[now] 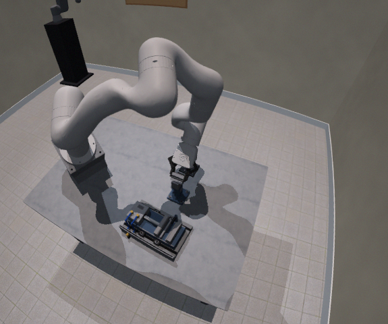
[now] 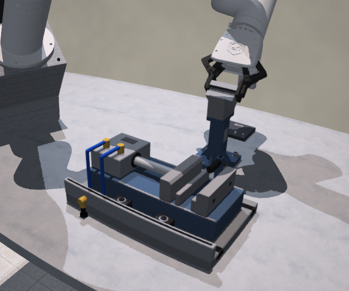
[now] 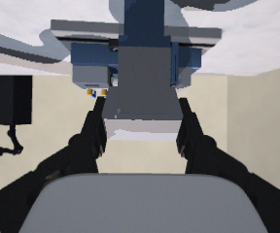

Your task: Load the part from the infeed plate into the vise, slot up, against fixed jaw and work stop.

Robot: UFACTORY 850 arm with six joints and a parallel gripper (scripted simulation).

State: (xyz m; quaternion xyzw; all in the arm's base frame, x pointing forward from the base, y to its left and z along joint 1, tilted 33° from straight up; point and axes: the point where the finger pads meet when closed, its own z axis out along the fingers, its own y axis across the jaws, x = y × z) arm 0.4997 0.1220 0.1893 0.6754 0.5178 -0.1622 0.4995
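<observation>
The part is 10 mm to the right of my hand. From my hand the other things lie so: black work stop 50 mm ahead, 190 mm to the right, 80 mm below; then dark infeed plate 10 mm behind, 180 mm to the left, 160 mm below; then blue post 10 mm to the right, 110 mm below.
</observation>
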